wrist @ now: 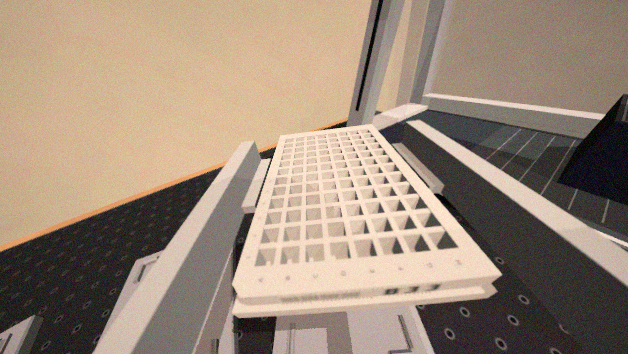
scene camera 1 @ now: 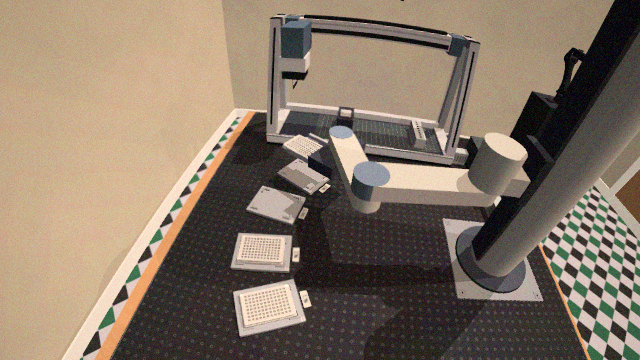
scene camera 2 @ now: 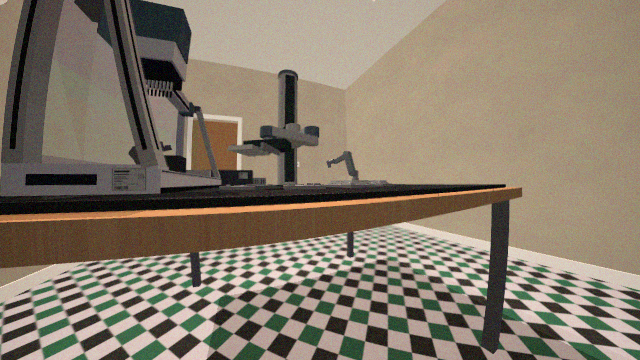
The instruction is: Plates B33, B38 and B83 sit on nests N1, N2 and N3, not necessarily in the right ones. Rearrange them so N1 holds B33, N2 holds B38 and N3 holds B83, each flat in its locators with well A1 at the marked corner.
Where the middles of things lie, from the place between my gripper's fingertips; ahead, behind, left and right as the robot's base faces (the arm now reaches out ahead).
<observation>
The nest N3 (scene camera 1: 299, 174) lies 20 mm behind my hand, 10 mm to the left of it and 130 mm below it. Round my hand: nest N1 (scene camera 1: 283, 323): 20 mm behind, 520 mm to the left, 130 mm below; then nest N2 (scene camera 1: 287, 251): 40 mm ahead, 360 mm to the left, 130 mm below.
</observation>
